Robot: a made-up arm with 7 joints.
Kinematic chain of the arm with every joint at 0, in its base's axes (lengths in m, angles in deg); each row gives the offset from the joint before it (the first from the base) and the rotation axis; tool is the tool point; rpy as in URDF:
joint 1: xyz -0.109 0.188 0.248 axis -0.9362 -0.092 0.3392
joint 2: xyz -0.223 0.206 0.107 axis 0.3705 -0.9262 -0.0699
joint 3: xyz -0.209 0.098 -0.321 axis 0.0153 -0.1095 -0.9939
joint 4: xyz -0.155 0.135 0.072 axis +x
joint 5: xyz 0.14 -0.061 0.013 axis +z
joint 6: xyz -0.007 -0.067 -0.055 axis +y
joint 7: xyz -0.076 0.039 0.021 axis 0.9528 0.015 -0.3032
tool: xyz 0.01 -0.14 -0.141 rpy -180 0 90
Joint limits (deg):
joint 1: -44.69..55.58
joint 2: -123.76..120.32
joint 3: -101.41..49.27
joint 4: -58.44..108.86
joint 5: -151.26..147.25
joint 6: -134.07..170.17
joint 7: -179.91..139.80
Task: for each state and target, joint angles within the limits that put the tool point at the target. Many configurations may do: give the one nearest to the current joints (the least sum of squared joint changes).
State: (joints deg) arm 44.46 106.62 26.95 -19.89 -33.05 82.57 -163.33
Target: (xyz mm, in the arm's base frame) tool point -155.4 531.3 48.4
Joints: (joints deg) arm 49.81 97.62 24.80 -9.29 -33.61 101.30 -159.08
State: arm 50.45 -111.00 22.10 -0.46 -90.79 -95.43 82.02
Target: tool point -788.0 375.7 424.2
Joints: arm 55.19 -106.59 22.62 13.57 -97.16 -85.99 73.05
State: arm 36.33 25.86 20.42 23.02 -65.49 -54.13 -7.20
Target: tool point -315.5 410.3 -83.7
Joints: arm 8.37 40.02 1.41 -10.27 -39.26 -80.92 9.40
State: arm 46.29 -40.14 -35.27 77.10 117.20 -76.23 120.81
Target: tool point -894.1 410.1 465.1
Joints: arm 32.03 -64.66 -60.08 76.82 105.95 -87.37 116.17
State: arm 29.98 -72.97 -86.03 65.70 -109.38 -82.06 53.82
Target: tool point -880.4 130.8 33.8
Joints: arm 30.57 -33.73 -81.13 54.17 -101.25 -89.44 62.74
